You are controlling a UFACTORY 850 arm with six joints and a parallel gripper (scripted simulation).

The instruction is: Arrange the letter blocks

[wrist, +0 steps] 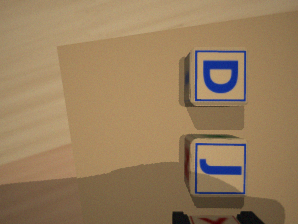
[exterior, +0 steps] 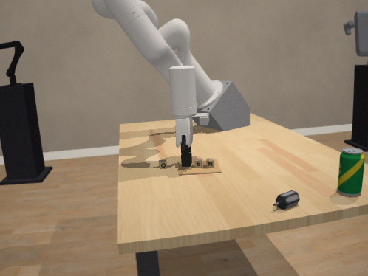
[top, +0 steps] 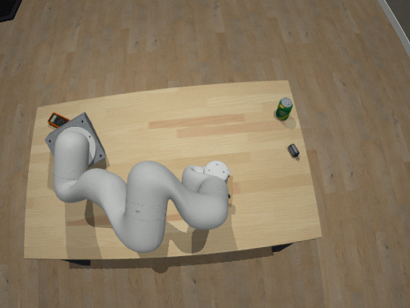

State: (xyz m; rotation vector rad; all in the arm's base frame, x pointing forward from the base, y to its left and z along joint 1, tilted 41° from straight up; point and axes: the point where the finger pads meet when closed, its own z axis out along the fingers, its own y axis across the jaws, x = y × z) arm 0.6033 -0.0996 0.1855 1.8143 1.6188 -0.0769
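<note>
My gripper is now 40 mm to the right of the tan mat, 30 mm above it and 10 mm short of it. Also, from my hand: green can (400 mm to the left, 350 mm ahead, 30 mm above); then orange meter (790 mm behind, 420 mm to the left, 10 mm below).
</note>
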